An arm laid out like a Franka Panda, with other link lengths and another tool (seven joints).
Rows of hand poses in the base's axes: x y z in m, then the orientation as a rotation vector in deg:
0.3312, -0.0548, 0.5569, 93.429, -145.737, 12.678
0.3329, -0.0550, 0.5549, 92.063, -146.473, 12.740
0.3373, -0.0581, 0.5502, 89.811, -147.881, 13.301
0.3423, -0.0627, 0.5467, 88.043, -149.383, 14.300
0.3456, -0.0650, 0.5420, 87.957, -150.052, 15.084
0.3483, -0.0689, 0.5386, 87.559, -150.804, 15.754
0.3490, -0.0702, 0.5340, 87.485, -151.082, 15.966
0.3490, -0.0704, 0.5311, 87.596, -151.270, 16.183
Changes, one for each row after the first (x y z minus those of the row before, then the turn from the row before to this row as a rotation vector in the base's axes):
0.0017, -0.0002, -0.0020, -0.104, -0.029, -1.021
0.0044, -0.0031, -0.0047, -0.300, -0.403, -1.719
0.0050, -0.0046, -0.0035, -0.320, -0.861, -1.429
0.0033, -0.0023, -0.0047, -0.116, -0.783, -0.196
0.0027, -0.0039, -0.0034, -0.099, -0.688, -0.408
0.0007, -0.0013, -0.0046, 0.003, -0.267, -0.107
0.0000, -0.0002, -0.0029, 0.007, -0.268, 0.028

